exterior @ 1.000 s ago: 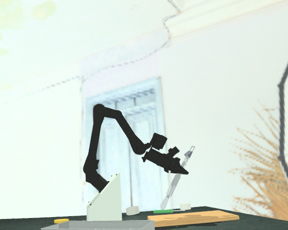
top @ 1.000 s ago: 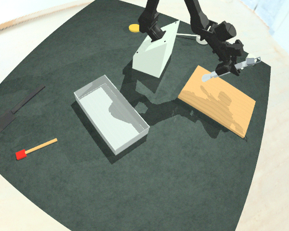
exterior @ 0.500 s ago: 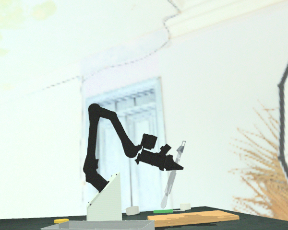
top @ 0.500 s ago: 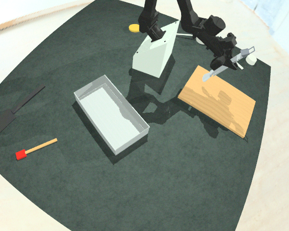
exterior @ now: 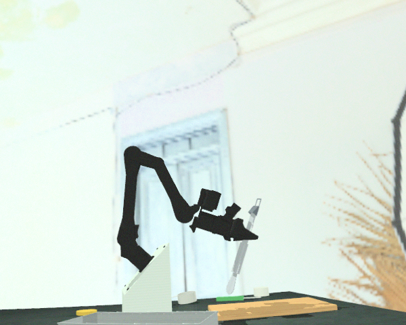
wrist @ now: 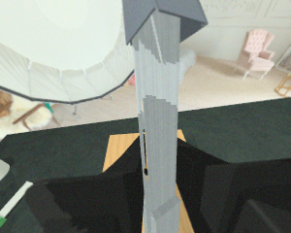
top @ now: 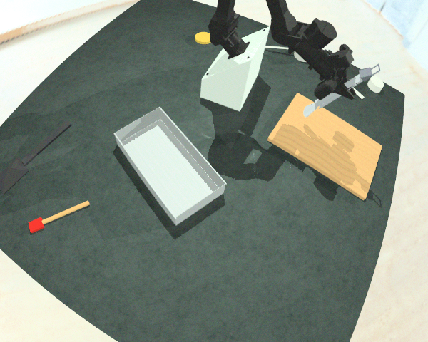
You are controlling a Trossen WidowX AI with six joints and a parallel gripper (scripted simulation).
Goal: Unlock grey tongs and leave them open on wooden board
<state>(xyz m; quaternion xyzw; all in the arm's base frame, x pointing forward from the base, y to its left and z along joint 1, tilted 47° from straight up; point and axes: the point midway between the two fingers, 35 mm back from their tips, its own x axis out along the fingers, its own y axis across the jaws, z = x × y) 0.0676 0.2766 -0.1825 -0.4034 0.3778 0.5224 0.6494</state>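
The wooden board is 10 mm to the left of my gripper tip and 220 mm below it. Also, from my gripper tip: roasting tin: 290 mm ahead, 410 mm to the right, 200 mm below; red-headed spatula: 580 mm ahead, 640 mm to the right, 220 mm below; green-handled tool: 320 mm behind, 50 mm to the left, 220 mm below.
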